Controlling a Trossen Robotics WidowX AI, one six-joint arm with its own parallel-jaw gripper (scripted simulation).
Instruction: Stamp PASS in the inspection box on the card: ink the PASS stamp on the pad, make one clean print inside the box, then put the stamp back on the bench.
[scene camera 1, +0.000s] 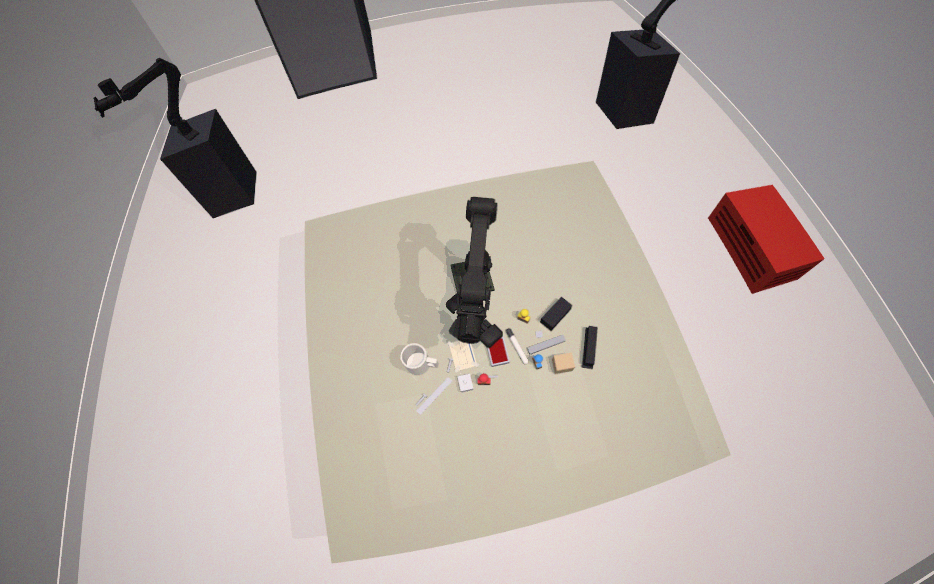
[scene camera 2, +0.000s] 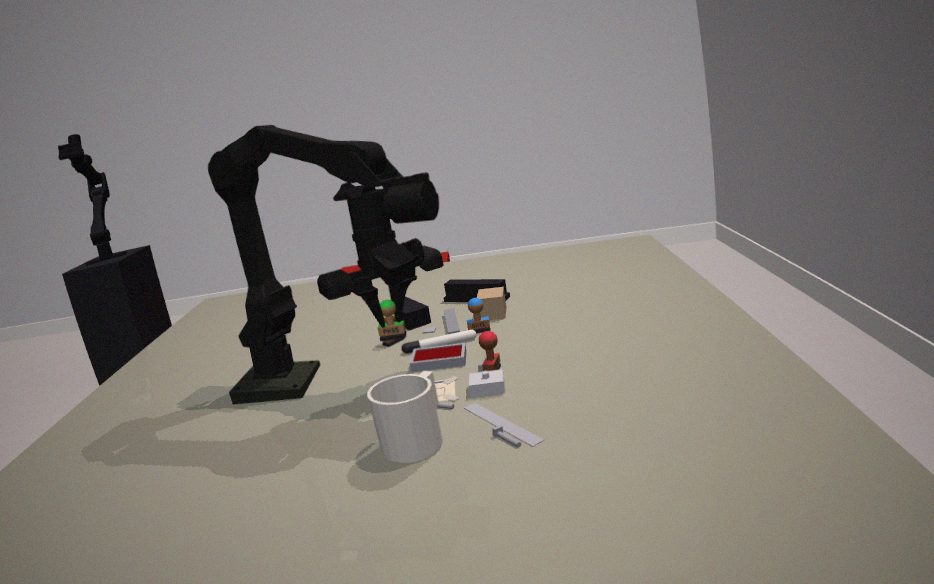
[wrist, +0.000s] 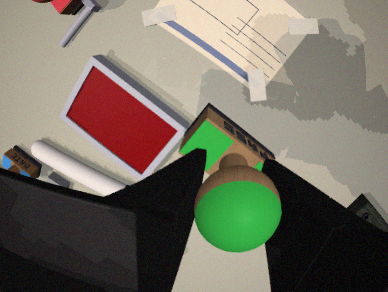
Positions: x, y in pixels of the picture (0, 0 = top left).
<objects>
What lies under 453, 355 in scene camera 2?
An ink pad.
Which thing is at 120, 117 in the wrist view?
An ink pad.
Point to a white mug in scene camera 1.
413, 356
</objects>
